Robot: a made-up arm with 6 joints.
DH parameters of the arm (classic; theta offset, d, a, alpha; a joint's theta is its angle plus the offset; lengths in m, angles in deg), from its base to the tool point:
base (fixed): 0 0 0 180
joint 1: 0 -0.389 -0.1 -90
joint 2: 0 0.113 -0.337 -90
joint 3: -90 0.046 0.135 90
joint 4: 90 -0.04 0.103 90
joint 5: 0 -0.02 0.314 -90
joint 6: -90 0.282 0.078 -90
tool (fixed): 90 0.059 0 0
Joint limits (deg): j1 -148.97..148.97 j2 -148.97..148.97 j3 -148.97..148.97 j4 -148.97..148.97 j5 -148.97..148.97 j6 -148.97..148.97
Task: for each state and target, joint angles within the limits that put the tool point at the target. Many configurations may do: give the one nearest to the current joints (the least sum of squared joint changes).
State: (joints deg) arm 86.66 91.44 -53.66 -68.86 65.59 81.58
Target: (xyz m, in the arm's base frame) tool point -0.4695 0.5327 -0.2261
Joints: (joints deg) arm 55.77 56.92 -31.90 -67.32 48.81 84.76
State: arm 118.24 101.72 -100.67 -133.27 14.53 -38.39
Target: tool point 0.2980 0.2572 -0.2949
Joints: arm 103.30 59.26 -93.41 -116.05 17.43 -39.97
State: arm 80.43 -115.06 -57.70 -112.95 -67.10 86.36
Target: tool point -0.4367 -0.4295 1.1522
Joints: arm 67.40 -130.02 -69.03 -130.47 -62.98 90.23
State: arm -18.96 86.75 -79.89 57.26 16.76 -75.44
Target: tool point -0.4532 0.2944 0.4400
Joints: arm 16.68 44.10 -86.65 49.06 4.03 -63.79
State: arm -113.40 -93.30 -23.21 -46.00 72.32 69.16
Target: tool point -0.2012 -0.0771 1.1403
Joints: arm -106.42 -83.07 -67.77 -53.12 48.45 61.98
